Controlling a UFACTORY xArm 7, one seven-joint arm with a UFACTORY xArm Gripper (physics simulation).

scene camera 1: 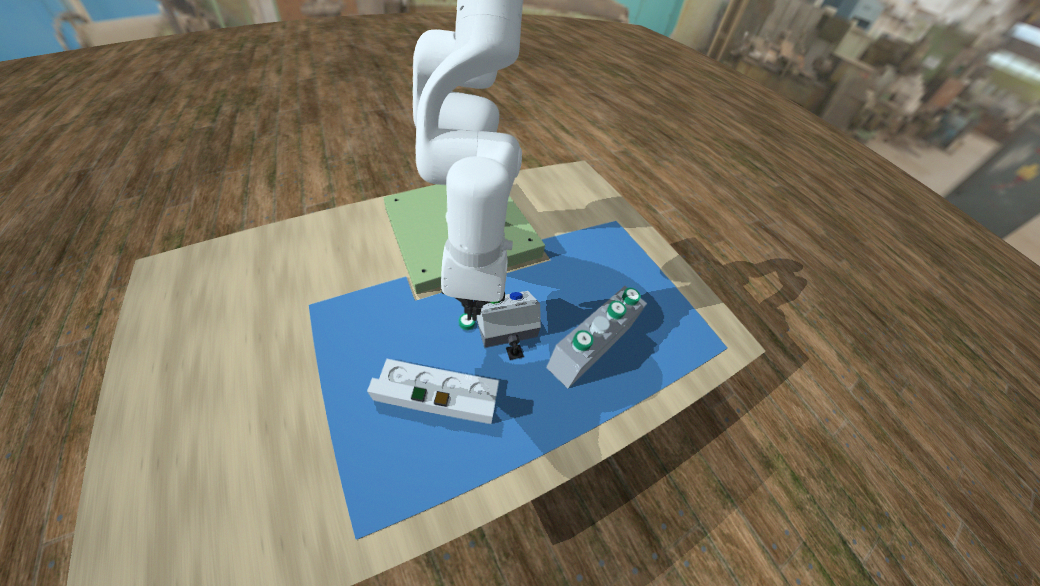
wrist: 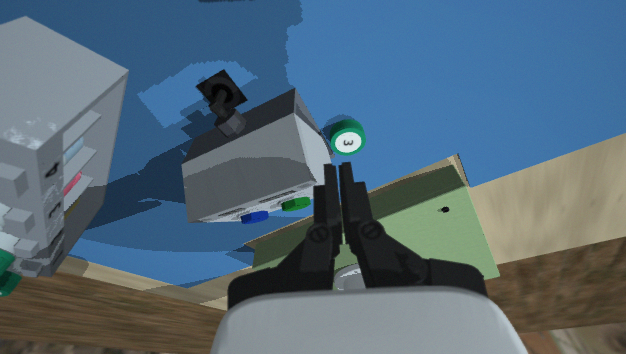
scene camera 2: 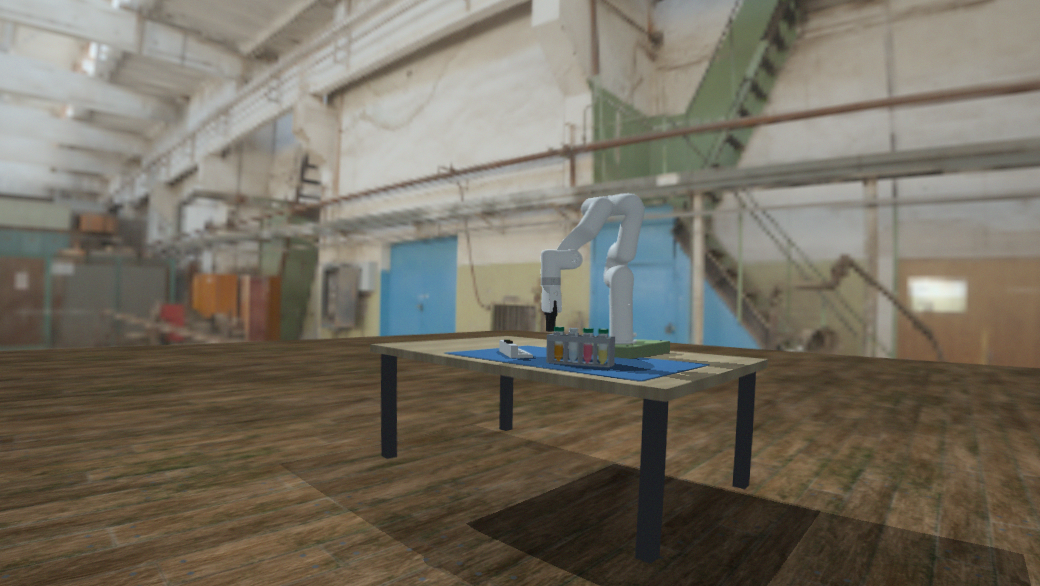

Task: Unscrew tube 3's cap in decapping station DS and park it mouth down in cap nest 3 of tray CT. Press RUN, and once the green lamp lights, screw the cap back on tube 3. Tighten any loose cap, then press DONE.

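Where they show: gripper, fingertip midpoint: (scene camera 1: 472,314) (wrist: 337,178) (scene camera 2: 550,331); arm's base, link origin: (scene camera 2: 621,342).
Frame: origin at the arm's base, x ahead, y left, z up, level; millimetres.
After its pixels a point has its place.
My gripper (scene camera 1: 471,318) @(x 310, y -122, z 52 mm) (scene camera 2: 550,329) @(x 310, y -122, z 52 mm) (wrist: 337,178) @(x 310, y -122, z 52 mm) is shut and empty, above the mat beside the button box. A green cap marked 3 (scene camera 1: 466,322) @(x 277, y -121, z -25 mm) (wrist: 348,142) @(x 271, y -118, z -24 mm) lies label up on the mat, past the fingertips in the wrist view. The grey rack (scene camera 1: 564,367) @(x 460, y -3, z 16 mm) (scene camera 2: 566,338) @(x 467, y 73, z 47 mm) (wrist: 75,55) @(x 454, y -5, z -25 mm) holds tubes; three have green caps and one tube (scene camera 1: 600,325) @(x 437, y 72, z 80 mm) is uncapped. The white tray (scene camera 1: 465,409) @(x 456, y -196, z 6 mm) (scene camera 2: 509,349) @(x 471, y -180, z -11 mm) has empty round nests. Its green square (scene camera 1: 418,393) @(x 401, y -259, z 15 mm) and amber square (scene camera 1: 441,398) @(x 425, y -227, z 15 mm) look dark. The box has a green button (wrist: 296,203) @(x 287, y -68, z 34 mm) and a blue button (scene camera 1: 515,295) @(x 289, y -20, z 34 mm) (wrist: 255,217) @(x 292, y -25, z 34 mm).
The grey button box (scene camera 1: 511,321) @(x 335, y -51, z 22 mm) (wrist: 240,175) @(x 333, y -50, z 26 mm) stands close beside the cap. A small black stand (scene camera 1: 514,350) @(x 374, y -58, z -24 mm) (wrist: 222,94) @(x 373, y -58, z -31 mm) is in front of it. The green base plate (scene camera 1: 411,225) @(x -30, y -149, z -4 mm) (wrist: 430,235) @(x 73, y -131, z -5 mm) lies behind, at the edge of the blue mat (scene camera 1: 393,465) @(x 486, y -340, z -38 mm) (wrist: 475,65) @(x 266, y -234, z -39 mm).
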